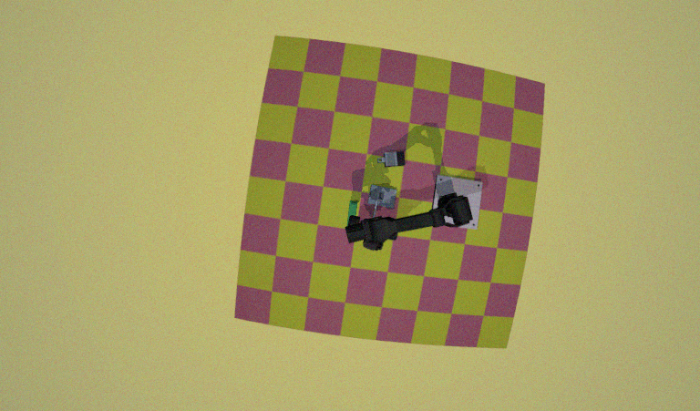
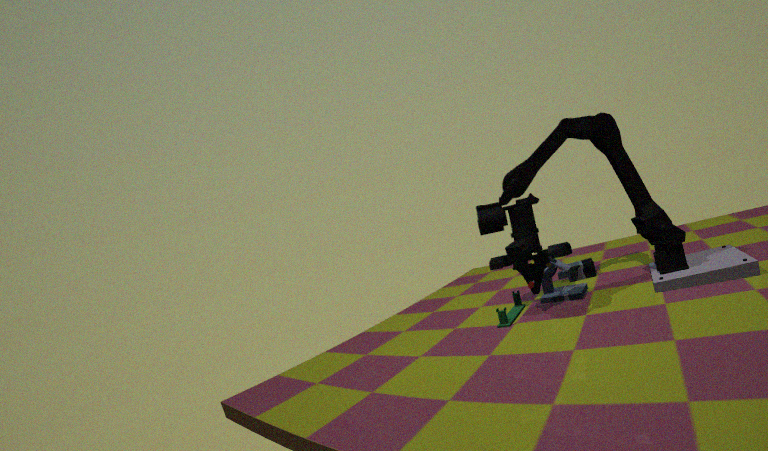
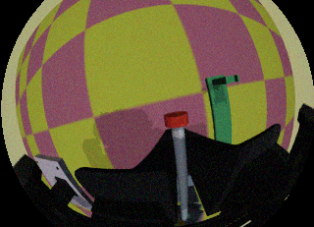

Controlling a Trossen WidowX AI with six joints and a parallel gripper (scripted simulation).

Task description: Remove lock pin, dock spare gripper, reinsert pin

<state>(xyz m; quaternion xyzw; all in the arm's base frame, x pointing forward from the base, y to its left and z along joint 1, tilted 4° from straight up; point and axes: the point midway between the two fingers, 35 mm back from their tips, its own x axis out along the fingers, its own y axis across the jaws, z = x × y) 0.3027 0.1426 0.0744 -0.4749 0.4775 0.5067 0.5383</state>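
The green cradle lies 8 cm ahead of my gripper tip, 3 cm below it and 2 cm to the right of it. Round my gripper tip: spare gripper (29 cm to the right, 4 cm behind, 3 cm below); mount (13 cm to the right, 2 cm behind).
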